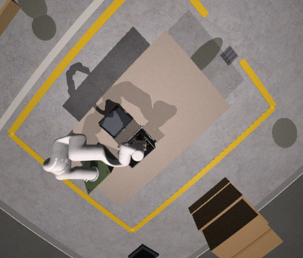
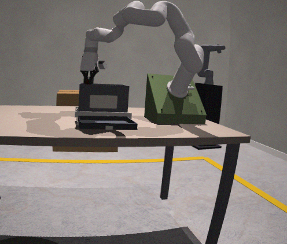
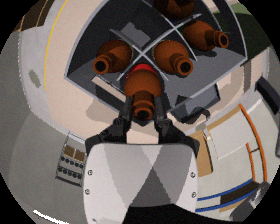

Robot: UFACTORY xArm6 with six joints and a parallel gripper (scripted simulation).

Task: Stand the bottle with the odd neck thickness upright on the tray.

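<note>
Now: the dark crate 9 cm behind my hand, 3 cm to the right of it and 11 cm below it. Also, from my hand: glass bottle (18 cm behind, 7 cm to the right, 11 cm below); flat dark tray (6 cm behind, 26 cm to the left, 18 cm below).
</note>
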